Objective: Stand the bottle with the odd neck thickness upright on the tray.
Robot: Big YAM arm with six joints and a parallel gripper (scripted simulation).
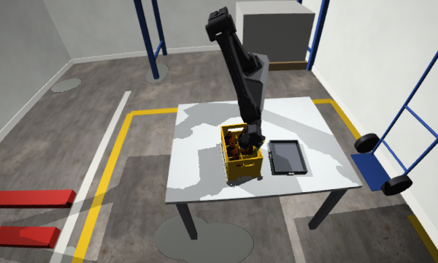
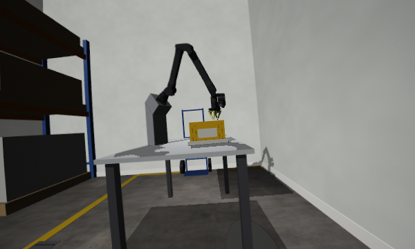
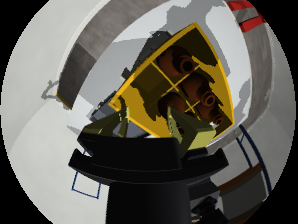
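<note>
My hand is 11 cm above the crate, 10 cm past it and 1 cm to the left of it. The rest, counted from my hand: dark tray 26 cm to the left, 19 cm below, 3 cm ahead; brown bottle 17 cm behind, 11 cm below, 6 cm to the left.
</note>
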